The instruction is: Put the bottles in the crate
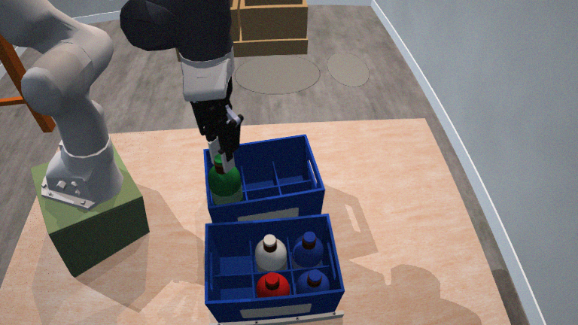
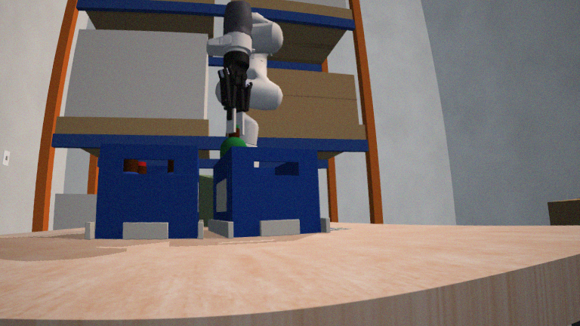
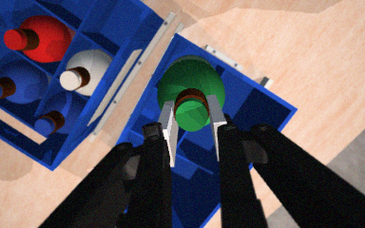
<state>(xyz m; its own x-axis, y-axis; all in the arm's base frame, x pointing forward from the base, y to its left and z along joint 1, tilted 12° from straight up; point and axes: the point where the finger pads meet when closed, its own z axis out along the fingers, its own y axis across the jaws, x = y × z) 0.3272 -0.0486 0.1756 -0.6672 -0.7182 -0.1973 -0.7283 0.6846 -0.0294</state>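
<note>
Now: the green-labelled bottle 80 mm below my hand. The rest, counted from my hand: red bottle (230 mm to the right, 200 mm below, 90 mm ahead); blue bottle (200 mm below, 180 mm ahead, 130 mm to the right); white bottle (200 mm below, 140 mm to the right, 90 mm ahead).
</note>
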